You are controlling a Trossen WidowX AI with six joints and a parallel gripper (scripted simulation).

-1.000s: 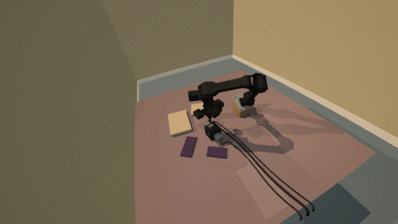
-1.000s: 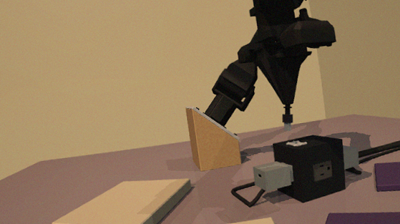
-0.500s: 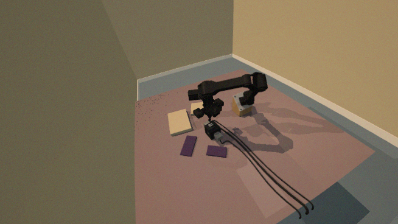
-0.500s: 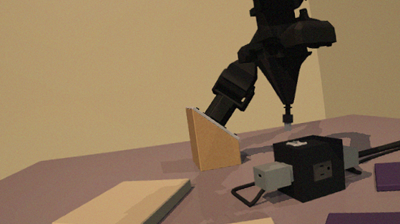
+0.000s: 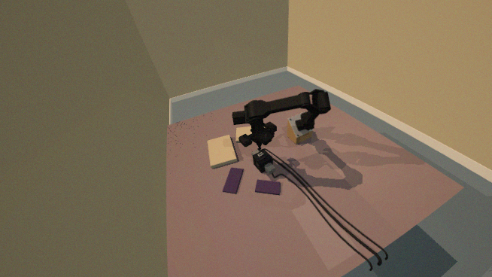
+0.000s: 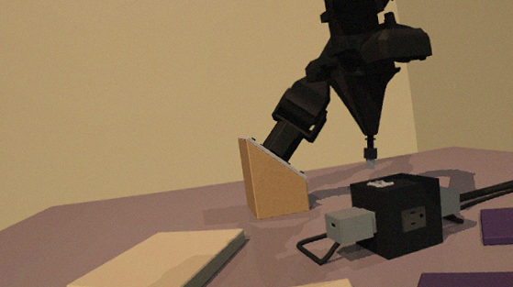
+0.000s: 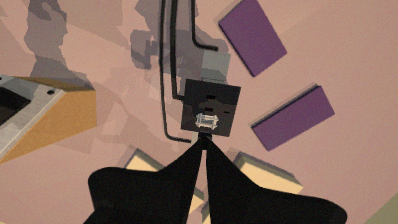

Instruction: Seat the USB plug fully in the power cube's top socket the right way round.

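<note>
Right now the pale USB socket is 6 cm below my gripper tip. The rest, counted from my gripper tip: small USB plug: 2 cm below.
</note>
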